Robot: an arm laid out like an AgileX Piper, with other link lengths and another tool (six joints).
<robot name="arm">
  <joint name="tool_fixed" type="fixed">
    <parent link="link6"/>
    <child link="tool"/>
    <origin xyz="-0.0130 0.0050 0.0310" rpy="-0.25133 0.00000 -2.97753"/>
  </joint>
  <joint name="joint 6" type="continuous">
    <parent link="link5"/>
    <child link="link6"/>
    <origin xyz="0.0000 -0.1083 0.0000" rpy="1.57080 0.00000 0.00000"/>
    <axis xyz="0 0 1"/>
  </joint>
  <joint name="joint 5" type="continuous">
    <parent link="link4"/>
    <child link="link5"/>
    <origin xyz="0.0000 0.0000 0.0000" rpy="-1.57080 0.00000 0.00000"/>
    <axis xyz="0 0 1"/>
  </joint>
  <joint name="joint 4" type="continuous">
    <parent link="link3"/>
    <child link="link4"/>
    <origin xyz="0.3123 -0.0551 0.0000" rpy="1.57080 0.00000 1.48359"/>
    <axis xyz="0 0 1"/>
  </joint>
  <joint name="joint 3" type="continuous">
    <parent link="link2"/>
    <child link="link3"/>
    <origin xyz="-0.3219 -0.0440 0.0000" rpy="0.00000 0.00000 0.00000"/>
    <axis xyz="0 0 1"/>
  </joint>
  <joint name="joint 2" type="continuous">
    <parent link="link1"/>
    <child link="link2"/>
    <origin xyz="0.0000 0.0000 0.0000" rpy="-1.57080 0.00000 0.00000"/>
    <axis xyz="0 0 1"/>
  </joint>
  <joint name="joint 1" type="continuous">
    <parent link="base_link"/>
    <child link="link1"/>
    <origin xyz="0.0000 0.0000 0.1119" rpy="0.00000 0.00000 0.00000"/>
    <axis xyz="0 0 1"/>
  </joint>
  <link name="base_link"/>
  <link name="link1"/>
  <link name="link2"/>
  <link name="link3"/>
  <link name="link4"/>
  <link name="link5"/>
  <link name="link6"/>
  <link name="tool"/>
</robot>
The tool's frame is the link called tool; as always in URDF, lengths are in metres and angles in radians. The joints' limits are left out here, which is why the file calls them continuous.
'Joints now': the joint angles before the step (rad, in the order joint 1, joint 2, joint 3, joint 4, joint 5, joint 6). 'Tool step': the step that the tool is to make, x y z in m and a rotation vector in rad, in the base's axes. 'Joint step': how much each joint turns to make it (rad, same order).
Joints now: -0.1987 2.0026 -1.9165 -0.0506 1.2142 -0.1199
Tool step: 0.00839 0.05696 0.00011 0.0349 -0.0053 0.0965
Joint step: 0.0965 -0.0001 0.0000 0.0353 0.0000 0.0000
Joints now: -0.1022 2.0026 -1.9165 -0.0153 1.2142 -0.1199
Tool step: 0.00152 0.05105 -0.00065 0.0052 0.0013 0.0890
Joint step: 0.0919 -0.0030 0.0065 0.0040 -0.0018 0.0032
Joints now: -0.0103 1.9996 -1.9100 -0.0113 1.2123 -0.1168
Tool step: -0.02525 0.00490 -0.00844 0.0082 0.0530 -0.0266
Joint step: 0.0110 -0.0699 0.1234 -0.0049 0.0001 0.0399
